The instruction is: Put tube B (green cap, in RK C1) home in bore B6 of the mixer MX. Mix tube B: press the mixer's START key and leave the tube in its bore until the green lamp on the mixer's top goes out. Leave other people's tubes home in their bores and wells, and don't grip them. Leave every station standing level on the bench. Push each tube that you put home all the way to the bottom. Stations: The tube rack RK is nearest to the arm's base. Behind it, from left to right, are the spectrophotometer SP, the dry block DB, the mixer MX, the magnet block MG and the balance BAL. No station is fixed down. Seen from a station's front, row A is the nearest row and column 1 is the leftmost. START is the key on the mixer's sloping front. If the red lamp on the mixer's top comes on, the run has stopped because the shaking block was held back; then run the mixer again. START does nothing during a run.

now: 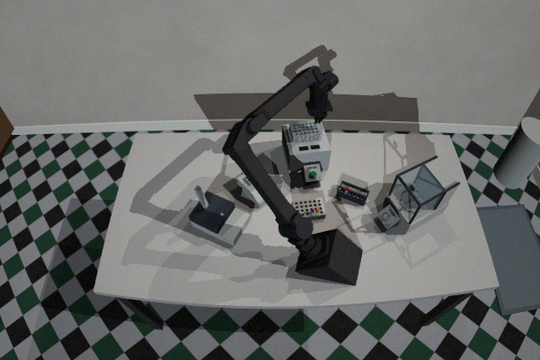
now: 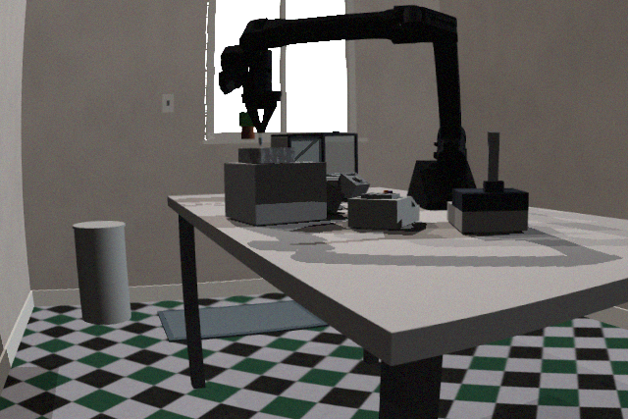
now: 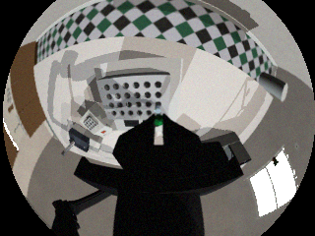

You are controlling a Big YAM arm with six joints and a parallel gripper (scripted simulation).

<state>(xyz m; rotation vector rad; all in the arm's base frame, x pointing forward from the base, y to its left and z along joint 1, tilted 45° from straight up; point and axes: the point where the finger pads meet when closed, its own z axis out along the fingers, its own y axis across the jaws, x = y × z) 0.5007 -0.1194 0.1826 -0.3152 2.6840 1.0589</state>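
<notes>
The tube B is 20 mm below my hand. Round my hand: bore block: 60 mm below, 50 mm to the left; green start key: 170 mm behind, 140 mm below; magnet block MG: 210 mm behind, 190 mm to the right, 190 mm below.
</notes>
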